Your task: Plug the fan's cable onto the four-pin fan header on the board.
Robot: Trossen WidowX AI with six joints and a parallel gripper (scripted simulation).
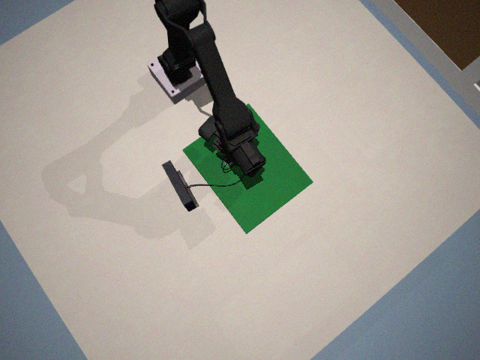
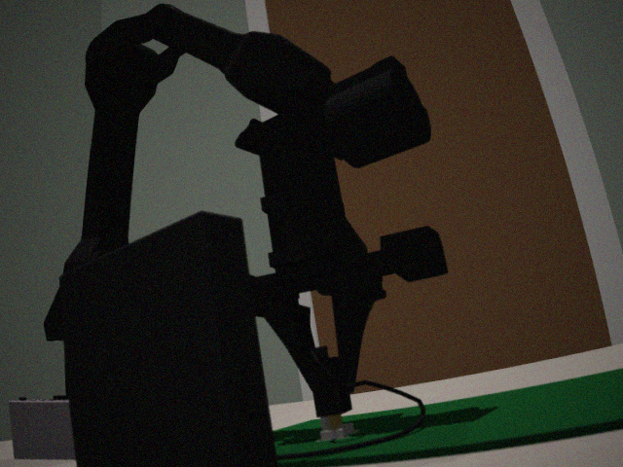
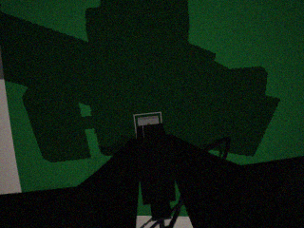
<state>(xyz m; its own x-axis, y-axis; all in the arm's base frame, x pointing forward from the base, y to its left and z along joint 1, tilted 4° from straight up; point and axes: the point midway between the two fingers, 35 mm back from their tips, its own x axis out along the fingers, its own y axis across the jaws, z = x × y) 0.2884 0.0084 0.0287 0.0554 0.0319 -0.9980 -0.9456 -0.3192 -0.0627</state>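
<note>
My gripper tip is 1 cm to the left of the black plug and 1 cm below it. Also, from my gripper tip: fan 1 cm ahead, 16 cm to the right, 3 cm above; white four-pin fan header 1 cm to the right, 3 cm below; green board 4 cm ahead, 3 cm to the left, 5 cm below.
</note>
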